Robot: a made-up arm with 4 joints.
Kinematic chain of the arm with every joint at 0, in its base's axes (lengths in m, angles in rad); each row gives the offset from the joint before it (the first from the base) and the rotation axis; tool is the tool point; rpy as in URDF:
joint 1: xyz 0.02 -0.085 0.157 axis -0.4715 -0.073 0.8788
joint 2: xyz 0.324 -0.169 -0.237 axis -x
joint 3: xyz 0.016 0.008 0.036 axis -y
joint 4: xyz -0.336 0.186 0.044 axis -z
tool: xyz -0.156 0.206 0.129 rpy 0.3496 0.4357 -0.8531
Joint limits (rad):
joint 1: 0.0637..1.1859
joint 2: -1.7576..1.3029
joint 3: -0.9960..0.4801
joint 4: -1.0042..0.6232
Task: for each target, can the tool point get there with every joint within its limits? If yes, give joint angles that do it. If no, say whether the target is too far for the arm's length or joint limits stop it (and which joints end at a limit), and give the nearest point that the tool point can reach.
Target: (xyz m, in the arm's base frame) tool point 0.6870 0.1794 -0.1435
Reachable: no: joint limits stop it (at a limit: joint 1, joint 3, joint 4) | nearest point 0.2958 0.3612 -0.1810 | short by 0.433 m
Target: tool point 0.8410 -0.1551 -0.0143
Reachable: no: joint limits stop it (at a limit: joint 1, joint 2, joint 3, joint 4) | nearest point 0.8126 -0.3321 0.3588 | short by 0.414 m
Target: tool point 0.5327 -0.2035 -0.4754
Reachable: no: joint limits stop it (at a limit: joint 1, joint 2, joint 3, joint 4) | nearest point 0.2298 -0.3927 -0.3959 | short by 0.366 m
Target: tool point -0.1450 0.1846 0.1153
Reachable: yes | joints 0.3604 0.2829 -0.3526 -0.0559
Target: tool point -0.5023 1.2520 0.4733
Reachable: no: too far | nearest point -0.1199 0.3361 0.2125 | short by 1.026 m
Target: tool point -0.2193 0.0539 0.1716
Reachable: yes | joints 0.7297 0.2125 -0.3887 -0.3800
